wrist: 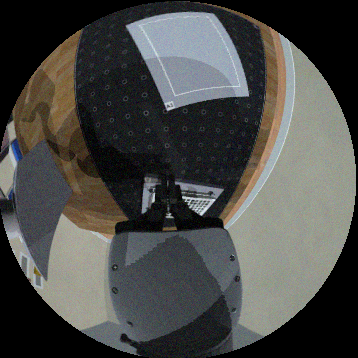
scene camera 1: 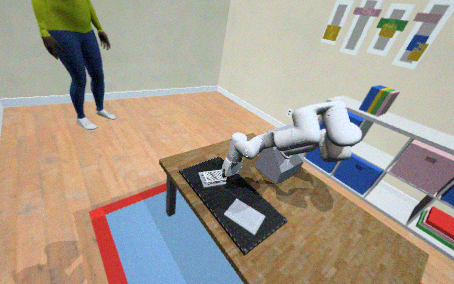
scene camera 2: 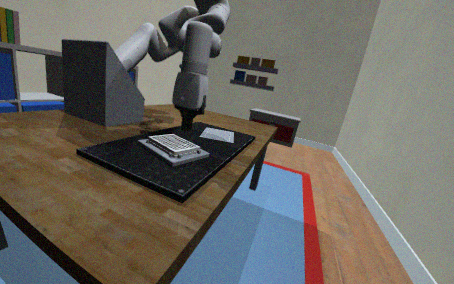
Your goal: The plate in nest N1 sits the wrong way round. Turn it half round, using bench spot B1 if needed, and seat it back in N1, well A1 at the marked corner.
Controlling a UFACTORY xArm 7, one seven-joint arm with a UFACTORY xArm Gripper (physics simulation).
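Note:
The white gridded plate (scene camera 1: pixel 213 176) (scene camera 2: pixel 175 142) (wrist: pixel 201 206) lies on top of the grey nest N1 (scene camera 1: pixel 212 186) (scene camera 2: pixel 176 161) (wrist: pixel 213 189); I cannot tell whether it is fully seated. A small label shows at one nest corner in the wrist view, too blurred to read; the plate's well A1 cannot be made out. Bench spot B1 (scene camera 1: pixel 244 216) (scene camera 2: pixel 218 134) (wrist: pixel 195 55) is a bare pale rectangle with a white outline and an A1 label. My gripper (scene camera 1: pixel 225 175) (scene camera 2: pixel 188 127) (wrist: pixel 166 182) is shut and empty, low at the side of the nest nearer B1, and hides part of the plate.
N1 and B1 are on a black dotted mat (scene camera 1: pixel 274 218) (scene camera 2: pixel 120 154) (wrist: pixel 112 75) on the wooden table (scene camera 1: pixel 350 235) (scene camera 2: pixel 70 185). The grey robot base block (scene camera 1: pixel 280 166) (scene camera 2: pixel 85 82) (wrist: pixel 42 200) stands beside the mat. A person (scene camera 1: pixel 75 50) stands on the floor beyond the table.

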